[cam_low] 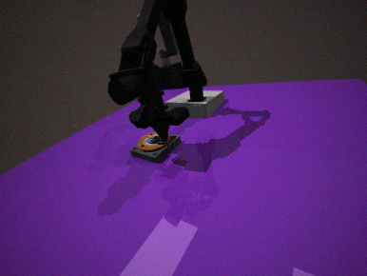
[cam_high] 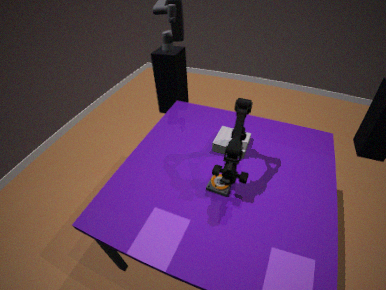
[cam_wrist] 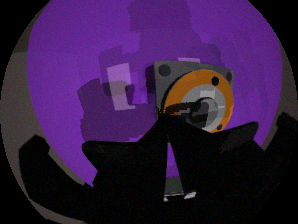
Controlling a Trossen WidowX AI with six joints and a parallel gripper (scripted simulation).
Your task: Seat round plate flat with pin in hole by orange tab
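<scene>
Now: the grey square base 5 cm to the right of my gripper tip and 2 cm below it.
</scene>
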